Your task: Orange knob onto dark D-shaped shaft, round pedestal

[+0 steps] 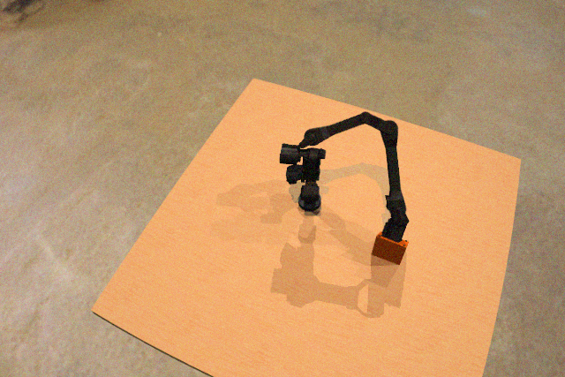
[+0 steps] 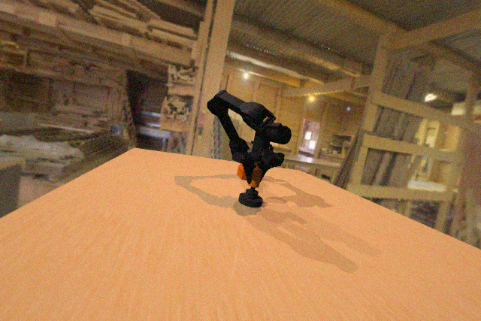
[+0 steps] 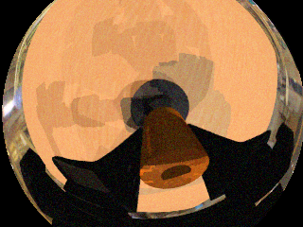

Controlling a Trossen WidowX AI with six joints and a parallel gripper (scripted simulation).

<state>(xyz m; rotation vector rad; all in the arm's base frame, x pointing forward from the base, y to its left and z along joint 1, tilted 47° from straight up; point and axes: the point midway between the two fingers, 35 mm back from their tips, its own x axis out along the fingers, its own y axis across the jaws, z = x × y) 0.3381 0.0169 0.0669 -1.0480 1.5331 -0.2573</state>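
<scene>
My gripper tip is now 20 mm below the orange knob. The rest, counted from my gripper tip: dark round pedestal: 40 mm below.
</scene>
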